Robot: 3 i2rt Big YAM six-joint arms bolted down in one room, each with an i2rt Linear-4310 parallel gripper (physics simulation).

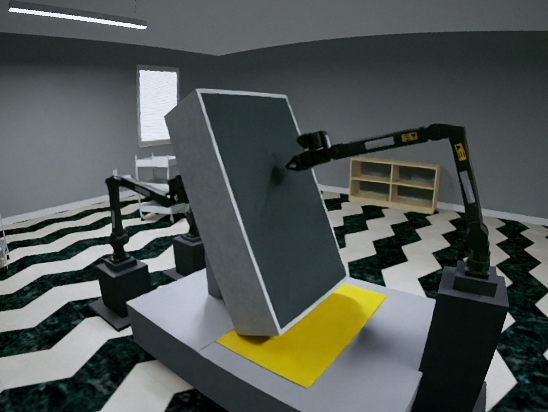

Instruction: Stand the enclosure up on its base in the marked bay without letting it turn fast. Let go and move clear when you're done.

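Observation:
The enclosure (270,210), a tall grey box with a dark front face and pale edges, is tilted, its top leaning to the left and back. Its lower front edge is at the yellow marked bay (320,345). The right-hand arm's gripper (291,166) is in front of the dark face, its tip pointing at it; whether it touches, and whether its fingers are open, I cannot tell. The left-hand arm's gripper (178,190) is at the enclosure's back left side, partly hidden by it. A third arm stands behind, mostly hidden by the enclosure; its gripper does not show.
The bay lies on a low grey platform (170,340). A grey block (214,282) stands behind the enclosure. Dark pedestals stand at the left (122,285), behind (189,256) and right (462,340). A white shelf cart (152,162) and a wooden shelf (395,204) are farther back.

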